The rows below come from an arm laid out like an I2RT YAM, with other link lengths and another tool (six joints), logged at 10 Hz.
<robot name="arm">
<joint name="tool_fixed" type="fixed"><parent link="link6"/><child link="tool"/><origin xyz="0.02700 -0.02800 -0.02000" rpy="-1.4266 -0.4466 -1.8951"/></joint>
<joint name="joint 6" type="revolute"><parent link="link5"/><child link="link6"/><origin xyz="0.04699 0.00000 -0.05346"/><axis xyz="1 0 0"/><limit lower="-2.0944" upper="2.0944"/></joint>
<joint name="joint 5" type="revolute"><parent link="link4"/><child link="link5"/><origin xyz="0.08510 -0.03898 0.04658"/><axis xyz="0 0 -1"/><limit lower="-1.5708" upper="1.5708"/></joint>
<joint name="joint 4" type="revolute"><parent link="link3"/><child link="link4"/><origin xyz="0.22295 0.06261 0.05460"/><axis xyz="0 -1 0"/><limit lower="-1.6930" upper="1.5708"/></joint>
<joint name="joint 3" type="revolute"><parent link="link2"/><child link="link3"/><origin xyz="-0.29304 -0.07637 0.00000"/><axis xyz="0 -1 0"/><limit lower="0.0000" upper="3.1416"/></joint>
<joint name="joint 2" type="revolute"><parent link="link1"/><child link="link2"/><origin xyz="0.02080 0.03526 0.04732"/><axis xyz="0 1 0"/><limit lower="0.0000" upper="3.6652"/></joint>
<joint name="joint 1" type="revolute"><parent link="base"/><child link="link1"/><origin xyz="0.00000 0.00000 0.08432"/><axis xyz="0 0 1"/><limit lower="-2.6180" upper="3.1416"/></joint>
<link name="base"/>
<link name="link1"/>
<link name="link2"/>
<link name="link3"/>
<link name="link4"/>
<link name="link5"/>
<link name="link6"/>
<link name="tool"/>
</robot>
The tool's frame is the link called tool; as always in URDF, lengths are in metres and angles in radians.
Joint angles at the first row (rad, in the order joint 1, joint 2, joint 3, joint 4, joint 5, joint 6):
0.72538, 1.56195, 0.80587, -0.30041, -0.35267, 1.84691
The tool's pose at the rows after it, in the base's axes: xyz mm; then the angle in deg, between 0 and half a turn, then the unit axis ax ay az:
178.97 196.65 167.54 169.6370 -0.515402 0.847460 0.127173
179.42 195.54 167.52 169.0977 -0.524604 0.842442 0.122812
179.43 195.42 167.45 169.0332 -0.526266 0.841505 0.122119
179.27 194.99 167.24 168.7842 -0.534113 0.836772 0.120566
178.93 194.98 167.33 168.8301 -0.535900 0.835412 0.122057
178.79 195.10 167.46 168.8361 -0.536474 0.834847 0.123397
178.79 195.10 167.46 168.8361 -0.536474 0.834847 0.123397
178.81 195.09 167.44 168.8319 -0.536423 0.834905 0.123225
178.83 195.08 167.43 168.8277 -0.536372 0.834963 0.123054
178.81 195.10 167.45 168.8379 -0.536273 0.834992 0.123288
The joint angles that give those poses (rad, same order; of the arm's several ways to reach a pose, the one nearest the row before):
0.72424, 1.56195, 0.80588, -0.30004, -0.30498, 1.76949
0.72231, 1.56005, 0.80586, -0.29964, -0.30423, 1.74429
0.72231, 1.56005, 0.80589, -0.29967, -0.30423, 1.74009
0.72232, 1.56004, 0.80588, -0.29966, -0.30766, 1.72140
0.72232, 1.56005, 0.80589, -0.30043, -0.31224, 1.71835
0.72232, 1.56004, 0.80587, -0.30004, -0.31529, 1.71797
0.72232, 1.56004, 0.80587, -0.30004, -0.31529, 1.71797
0.72233, 1.56004, 0.80585, -0.30001, -0.31490, 1.71798
0.72234, 1.56003, 0.80586, -0.30003, -0.31452, 1.71799
0.72233, 1.56004, 0.80586, -0.30003, -0.31491, 1.71836

